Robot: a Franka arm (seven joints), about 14 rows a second.
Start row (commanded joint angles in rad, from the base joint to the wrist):
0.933 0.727 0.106 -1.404 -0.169 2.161 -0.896
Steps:
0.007 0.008 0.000 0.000 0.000 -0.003 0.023
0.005 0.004 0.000 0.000 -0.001 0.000 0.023
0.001 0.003 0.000 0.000 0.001 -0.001 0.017
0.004 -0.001 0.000 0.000 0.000 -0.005 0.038
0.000 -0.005 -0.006 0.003 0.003 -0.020 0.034
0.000 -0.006 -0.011 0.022 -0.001 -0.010 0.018
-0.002 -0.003 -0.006 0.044 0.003 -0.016 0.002
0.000 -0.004 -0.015 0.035 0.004 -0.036 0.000
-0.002 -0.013 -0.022 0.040 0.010 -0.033 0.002
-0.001 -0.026 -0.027 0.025 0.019 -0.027 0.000
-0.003 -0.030 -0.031 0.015 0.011 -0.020 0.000
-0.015 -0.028 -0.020 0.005 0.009 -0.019 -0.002
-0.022 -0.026 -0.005 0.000 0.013 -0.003 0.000
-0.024 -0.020 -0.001 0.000 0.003 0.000 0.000
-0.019 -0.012 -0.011 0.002 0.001 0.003 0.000
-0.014 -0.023 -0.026 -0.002 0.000 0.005 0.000
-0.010 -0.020 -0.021 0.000 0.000 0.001 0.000
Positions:
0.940 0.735 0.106 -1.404 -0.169 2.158 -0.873
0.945 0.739 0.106 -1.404 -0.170 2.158 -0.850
0.946 0.742 0.106 -1.404 -0.169 2.157 -0.833
0.950 0.741 0.106 -1.404 -0.169 2.152 -0.795
0.950 0.736 0.100 -1.401 -0.166 2.132 -0.761
0.950 0.730 0.089 -1.379 -0.167 2.122 -0.743
0.948 0.727 0.083 -1.335 -0.164 2.106 -0.741
0.948 0.723 0.068 -1.300 -0.160 2.070 -0.741
0.946 0.710 0.046 -1.260 -0.150 2.037 -0.739
0.945 0.684 0.019 -1.235 -0.131 2.010 -0.739
0.942 0.654 -0.012 -1.220 -0.120 1.990 -0.739
0.927 0.626 -0.032 -1.215 -0.111 1.971 -0.741
0.905 0.600 -0.037 -1.215 -0.098 1.968 -0.741
0.881 0.580 -0.038 -1.215 -0.095 1.968 -0.741
0.862 0.568 -0.049 -1.213 -0.094 1.971 -0.741
0.848 0.545 -0.075 -1.215 -0.094 1.976 -0.741
0.838 0.525 -0.096 -1.215 -0.094 1.977 -0.741

